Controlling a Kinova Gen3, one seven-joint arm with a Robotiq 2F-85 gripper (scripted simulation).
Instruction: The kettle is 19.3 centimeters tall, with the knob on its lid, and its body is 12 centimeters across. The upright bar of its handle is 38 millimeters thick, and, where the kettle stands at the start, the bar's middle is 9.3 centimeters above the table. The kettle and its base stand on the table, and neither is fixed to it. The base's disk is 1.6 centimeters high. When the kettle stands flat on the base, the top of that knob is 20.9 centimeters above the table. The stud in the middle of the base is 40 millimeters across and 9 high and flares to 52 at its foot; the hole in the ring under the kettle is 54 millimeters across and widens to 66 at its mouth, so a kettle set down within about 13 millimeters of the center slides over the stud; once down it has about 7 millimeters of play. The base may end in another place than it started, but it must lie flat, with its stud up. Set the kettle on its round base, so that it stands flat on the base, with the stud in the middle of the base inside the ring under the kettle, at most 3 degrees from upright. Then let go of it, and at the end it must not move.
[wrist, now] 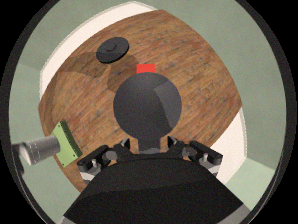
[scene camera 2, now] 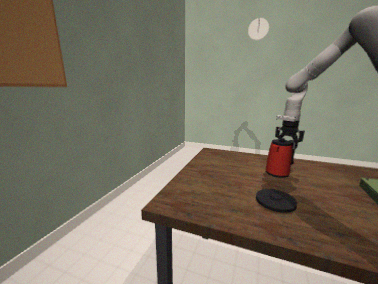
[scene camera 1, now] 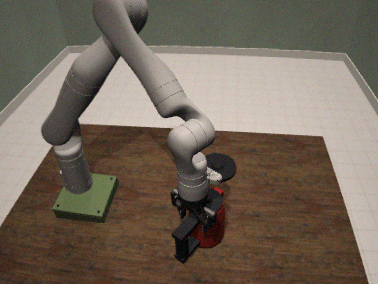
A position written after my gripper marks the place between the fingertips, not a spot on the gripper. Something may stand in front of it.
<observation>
In view: my gripper (scene camera 1: pixel 193 223), a red kettle (scene camera 2: pixel 278 165) and a round base (scene camera 2: pixel 283 203).
My gripper is seen too in the wrist view (wrist: pixel 148 142).
</observation>
